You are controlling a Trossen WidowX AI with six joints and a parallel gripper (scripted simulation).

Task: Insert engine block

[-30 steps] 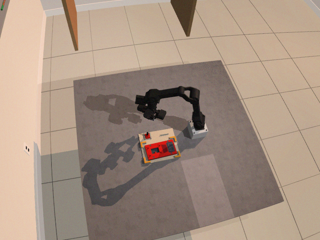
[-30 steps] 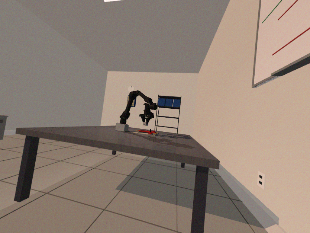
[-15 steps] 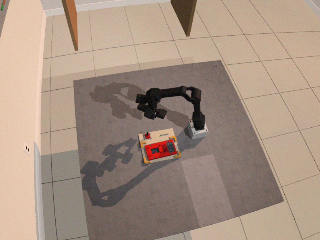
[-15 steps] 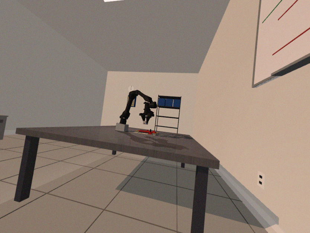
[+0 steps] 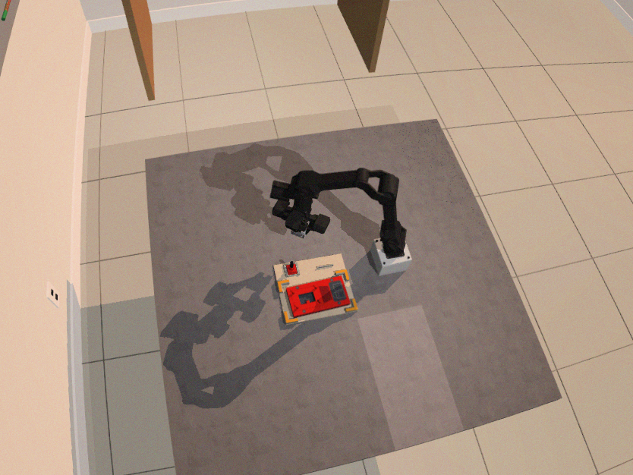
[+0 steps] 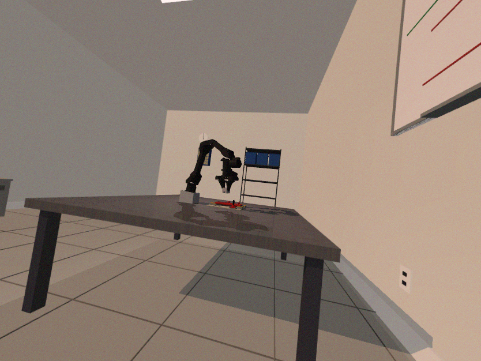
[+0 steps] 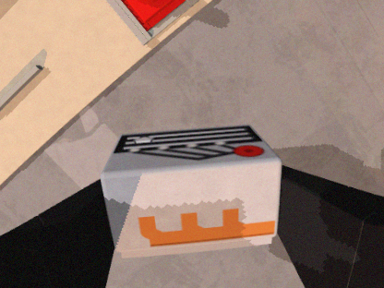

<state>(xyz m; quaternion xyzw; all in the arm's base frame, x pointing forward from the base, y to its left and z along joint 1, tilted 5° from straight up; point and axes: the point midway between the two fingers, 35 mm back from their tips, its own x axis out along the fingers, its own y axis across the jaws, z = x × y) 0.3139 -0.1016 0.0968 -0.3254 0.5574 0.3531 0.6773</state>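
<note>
My gripper tip is right at the engine block. The rest, counted from my gripper tip: black stick 9 cm below, 8 cm to the left, 4 cm ahead.
</note>
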